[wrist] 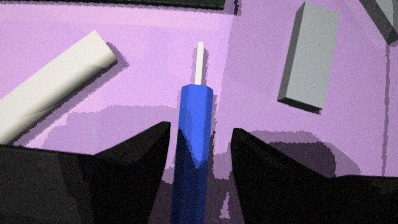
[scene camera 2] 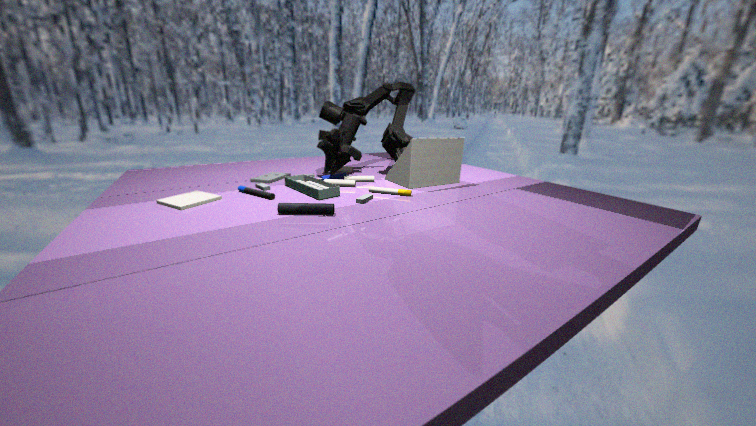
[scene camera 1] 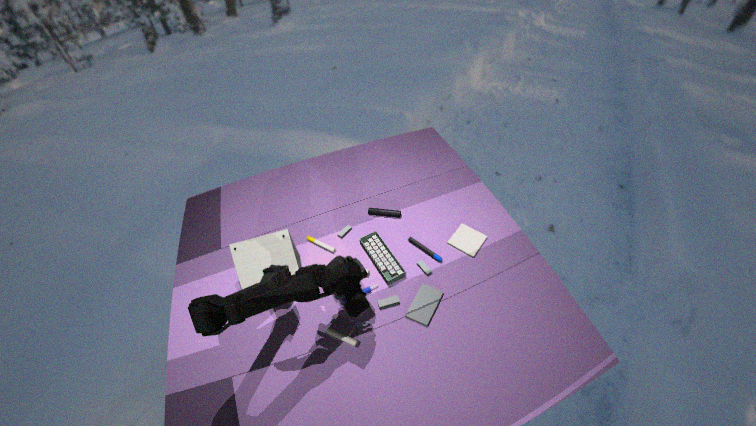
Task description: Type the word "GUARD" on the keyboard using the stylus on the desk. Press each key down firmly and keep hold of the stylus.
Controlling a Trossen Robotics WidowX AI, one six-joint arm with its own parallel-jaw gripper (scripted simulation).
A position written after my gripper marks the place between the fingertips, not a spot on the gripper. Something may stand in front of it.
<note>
I see my gripper (scene camera 2: 328, 173), a white pad (scene camera 1: 466, 239), a grey plate (scene camera 1: 421, 310) and a grey block (wrist: 307, 68).
The white pad shows as well in scene camera 2 (scene camera 2: 189, 200). My gripper is seen too in the wrist view (wrist: 201, 133) and in scene camera 1 (scene camera 1: 362, 291). The wrist view misses the white pad: it is out of frame.
</note>
